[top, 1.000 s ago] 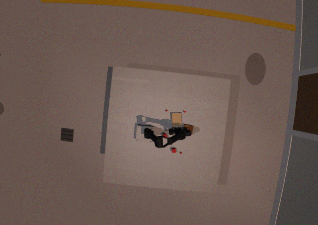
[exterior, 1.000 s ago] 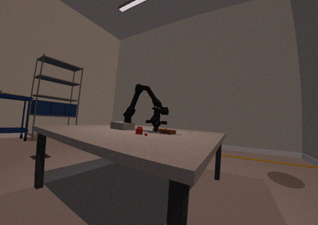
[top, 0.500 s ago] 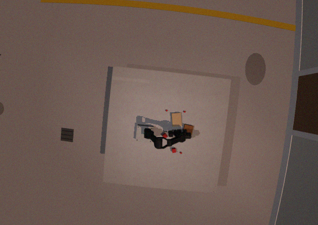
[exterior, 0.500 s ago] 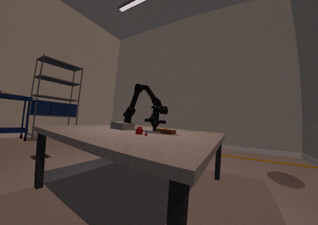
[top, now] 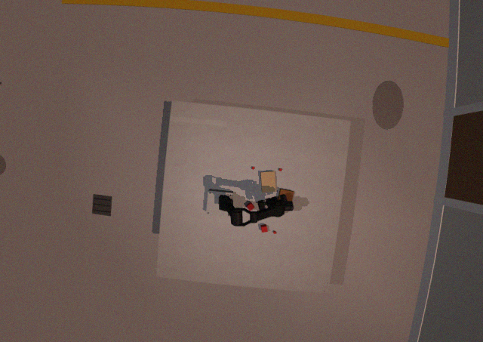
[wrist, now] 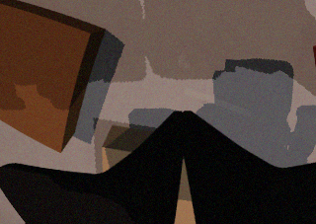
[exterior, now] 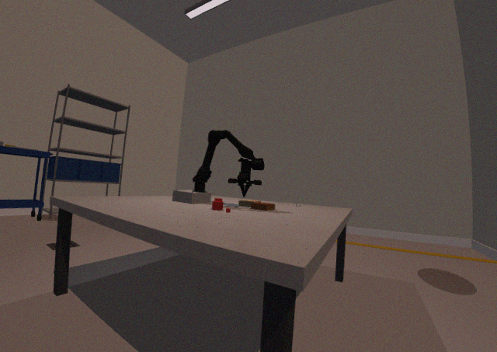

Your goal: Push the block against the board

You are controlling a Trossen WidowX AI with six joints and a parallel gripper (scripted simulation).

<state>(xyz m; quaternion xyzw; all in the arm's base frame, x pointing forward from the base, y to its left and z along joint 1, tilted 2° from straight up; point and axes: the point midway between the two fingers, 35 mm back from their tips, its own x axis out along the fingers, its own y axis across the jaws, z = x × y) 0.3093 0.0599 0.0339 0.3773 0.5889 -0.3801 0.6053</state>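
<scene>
My gripper tip is 30 mm past the board, 110 mm to the right of it and 40 mm above it. Round my gripper tip: square block 110 mm ahead, 30 mm to the left, 40 mm below.
</scene>
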